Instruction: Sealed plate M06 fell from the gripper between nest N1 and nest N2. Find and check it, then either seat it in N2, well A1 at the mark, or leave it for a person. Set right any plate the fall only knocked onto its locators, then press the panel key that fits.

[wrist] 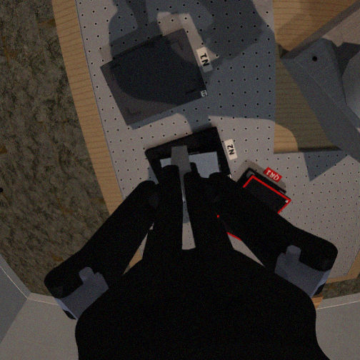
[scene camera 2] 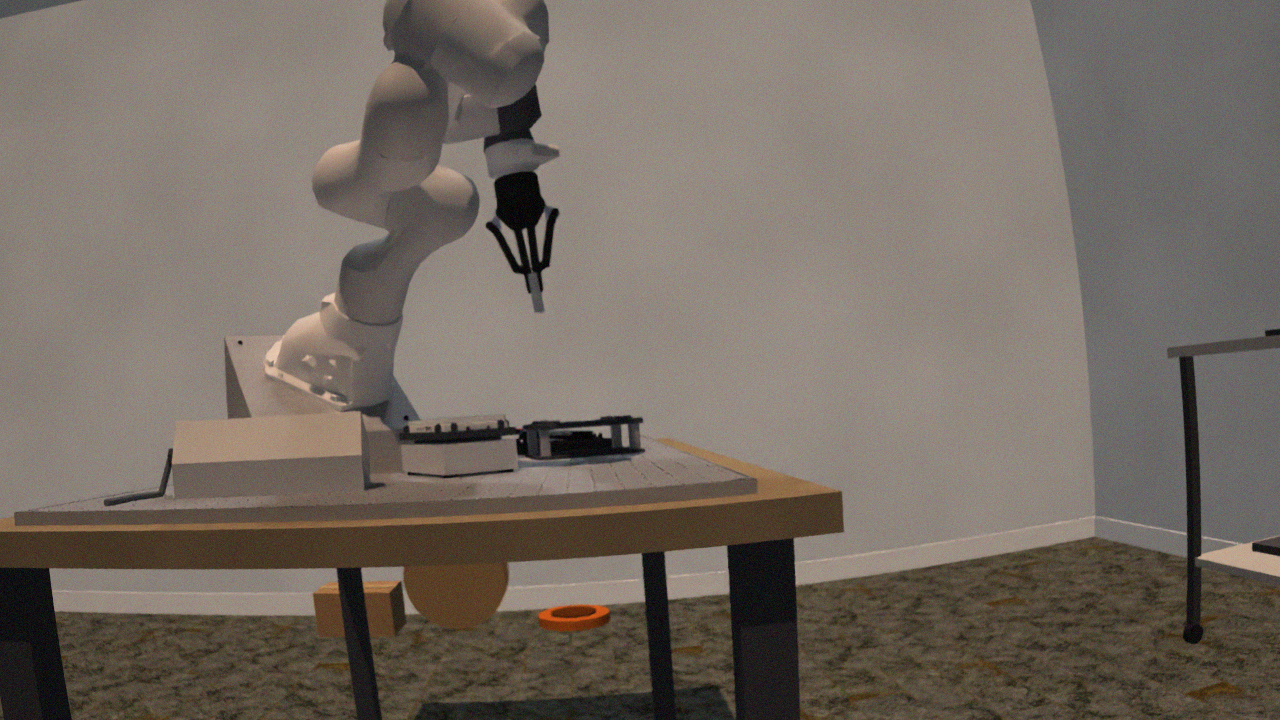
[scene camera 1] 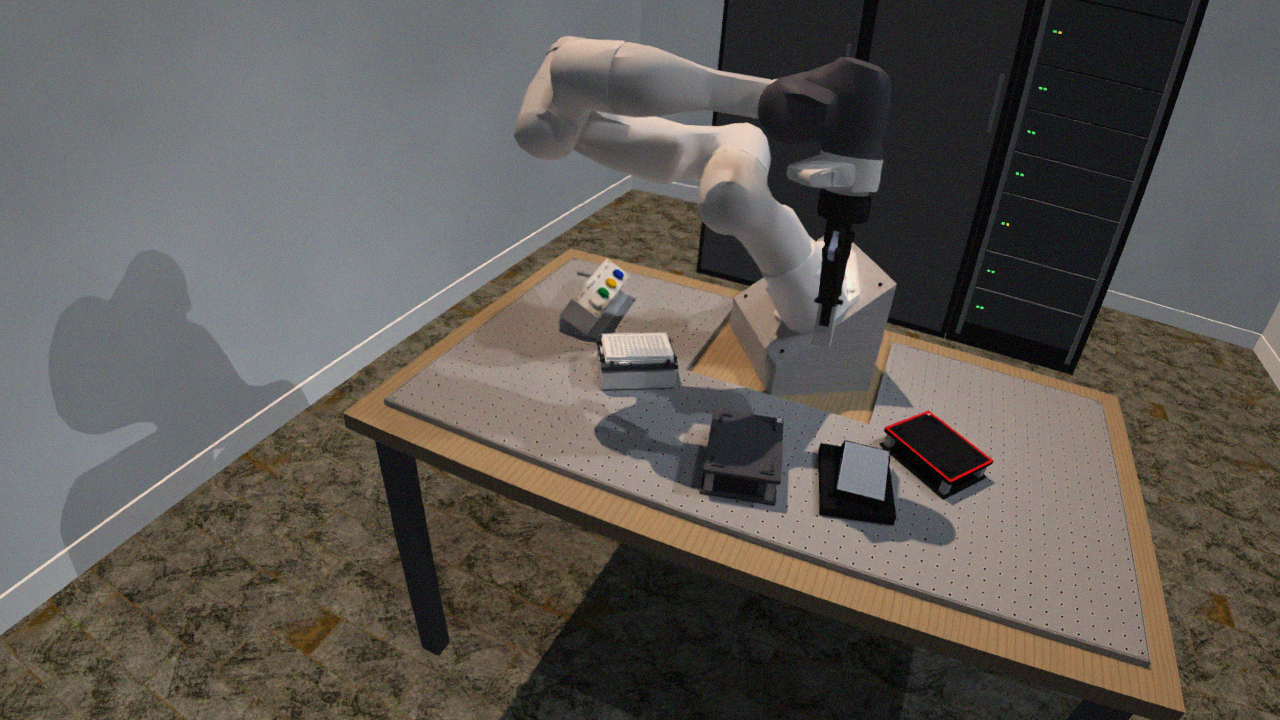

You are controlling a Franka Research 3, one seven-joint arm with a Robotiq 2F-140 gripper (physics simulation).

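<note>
My gripper (scene camera 1: 825,329) (scene camera 2: 537,304) (wrist: 179,157) is shut and empty, high above the table. In the wrist view its fingers cover part of nest N2 (scene camera 1: 830,494) (wrist: 199,138), a low black base. A pale, blue-grey plate (scene camera 1: 864,469) (wrist: 206,162) is on N2 and looks tilted in scene camera 1; its label and well A1 cannot be read. Nest N1 (scene camera 1: 744,444) (wrist: 155,75) is a dark raised platform with no plate visible on top. The key panel (scene camera 1: 601,291) has green, yellow and blue keys. Whether the pale plate is M06 cannot be told.
A red-rimmed black tray (scene camera 1: 938,445) (wrist: 265,194), labelled QR1, stands beside N2, partly hidden by the fingers in the wrist view. A white plate (scene camera 1: 637,346) sits on a black-rimmed white block (scene camera 1: 639,377) (scene camera 2: 460,455) between the panel and N1. The arm's base box (scene camera 1: 827,362) stands behind the nests.
</note>
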